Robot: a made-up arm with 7 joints.
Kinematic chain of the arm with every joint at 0, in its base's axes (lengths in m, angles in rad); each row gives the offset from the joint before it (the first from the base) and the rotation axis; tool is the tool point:
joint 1: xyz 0 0 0 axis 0 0.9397 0.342
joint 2: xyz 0 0 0 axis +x
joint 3: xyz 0 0 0 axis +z
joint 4: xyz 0.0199 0 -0.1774 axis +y
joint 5: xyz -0.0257 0 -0.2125 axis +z
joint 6: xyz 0 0 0 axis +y
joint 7: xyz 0 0 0 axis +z
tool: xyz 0 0 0
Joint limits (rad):
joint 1: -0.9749..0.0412
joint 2: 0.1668..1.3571
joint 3: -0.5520..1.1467
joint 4: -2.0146..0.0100
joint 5: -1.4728..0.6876
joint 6: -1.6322..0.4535
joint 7: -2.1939..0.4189
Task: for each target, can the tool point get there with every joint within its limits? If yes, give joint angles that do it. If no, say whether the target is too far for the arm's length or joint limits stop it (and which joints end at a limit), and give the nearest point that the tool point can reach.
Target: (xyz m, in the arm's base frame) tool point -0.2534 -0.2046 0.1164
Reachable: no: joint limits stop it (at a limit: joint 1, joint 2, joint 3, joint 4) | nearest point -0.0424 0.1410 0.1998 | short by 0.413 m
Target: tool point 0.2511 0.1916 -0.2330
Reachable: yes | joints -0.5930 0.6578 -0.3624 -0.2742 -0.0683 0.2833 -0.1221
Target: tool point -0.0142 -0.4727 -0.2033
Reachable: no: too far | nearest point 0.1898 -0.0940 -0.1535 | short by 0.433 m
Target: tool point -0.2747 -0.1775 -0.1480
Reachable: no: joint limits stop it (at a limit: joint 1, joint 2, joint 4) | nearest point -0.0221 0.0599 -0.3844 | short by 0.420 m
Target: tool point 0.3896 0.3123 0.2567
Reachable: no: too far | nearest point 0.2448 0.2349 0.1397 | short by 0.202 m
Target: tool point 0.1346 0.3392 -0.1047
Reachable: yes | joints -0.2319 0.8852 0.9764 -0.7496 0.1707 -0.1753 -1.0535
